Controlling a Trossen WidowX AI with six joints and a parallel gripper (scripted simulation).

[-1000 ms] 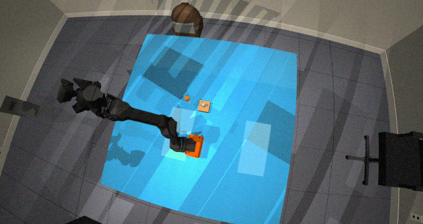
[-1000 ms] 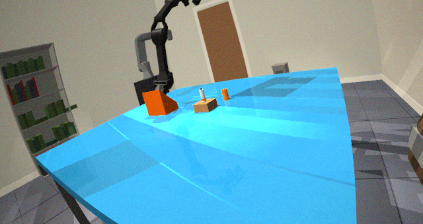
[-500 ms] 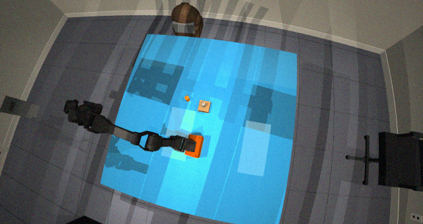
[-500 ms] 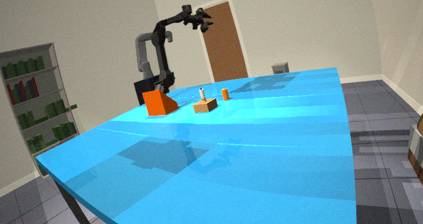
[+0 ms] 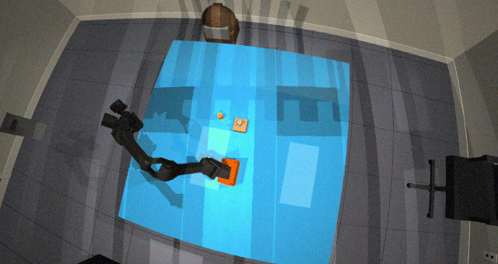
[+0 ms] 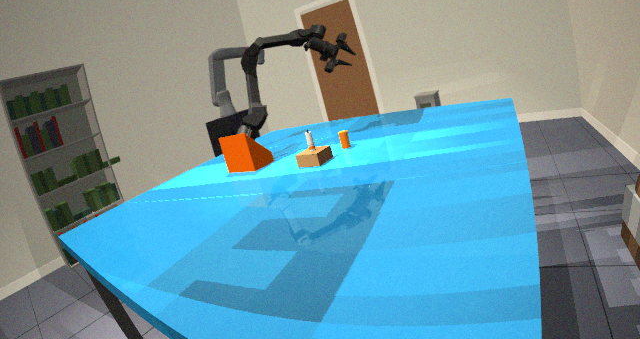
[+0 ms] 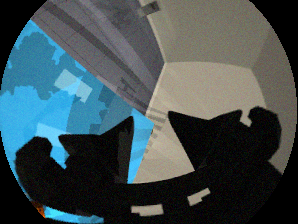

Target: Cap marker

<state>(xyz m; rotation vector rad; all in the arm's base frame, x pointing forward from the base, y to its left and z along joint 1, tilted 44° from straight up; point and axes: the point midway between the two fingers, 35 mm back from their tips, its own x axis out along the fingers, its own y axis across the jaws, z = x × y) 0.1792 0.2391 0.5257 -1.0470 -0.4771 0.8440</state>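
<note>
Right now my gripper tip is 440 mm to the left of the orange cap, 240 mm above it and 110 mm short of it. Also, from my gripper tip: tan holder block: 570 mm to the right, 250 mm below, 70 mm ahead.
</note>
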